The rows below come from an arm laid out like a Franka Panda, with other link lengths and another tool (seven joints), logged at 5 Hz.
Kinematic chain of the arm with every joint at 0, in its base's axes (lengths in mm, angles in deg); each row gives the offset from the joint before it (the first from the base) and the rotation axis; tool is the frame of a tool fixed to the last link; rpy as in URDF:
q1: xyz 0 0 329.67 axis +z
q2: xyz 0 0 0 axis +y
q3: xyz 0 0 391.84 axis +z
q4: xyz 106.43 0 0 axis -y
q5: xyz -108.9 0 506.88 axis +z
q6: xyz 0 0 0 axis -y
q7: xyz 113.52 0 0 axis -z
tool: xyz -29 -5 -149.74 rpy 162.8 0 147.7
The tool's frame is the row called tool.
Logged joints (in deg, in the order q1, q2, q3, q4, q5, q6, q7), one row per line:
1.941 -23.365 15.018 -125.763 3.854 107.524 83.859
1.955 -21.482 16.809 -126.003 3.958 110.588 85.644
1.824 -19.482 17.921 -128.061 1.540 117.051 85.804
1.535 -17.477 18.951 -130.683 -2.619 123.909 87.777
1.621 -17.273 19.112 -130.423 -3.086 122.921 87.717
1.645 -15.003 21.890 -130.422 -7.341 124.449 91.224
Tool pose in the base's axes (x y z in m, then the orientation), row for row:
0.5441 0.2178 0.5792 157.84 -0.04 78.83
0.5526 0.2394 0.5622 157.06 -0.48 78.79
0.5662 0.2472 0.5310 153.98 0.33 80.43
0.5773 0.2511 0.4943 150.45 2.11 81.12
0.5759 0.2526 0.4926 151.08 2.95 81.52
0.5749 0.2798 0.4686 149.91 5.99 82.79
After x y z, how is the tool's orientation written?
As angles about the fixed x, y, z axes (roll, pitch, yaw), in degrees.
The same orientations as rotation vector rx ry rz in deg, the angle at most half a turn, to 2 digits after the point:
124.93 102.66 20.15
124.68 102.22 21.28
120.81 102.28 23.27
116.82 100.97 24.32
116.43 101.71 23.01
112.76 102.24 21.08

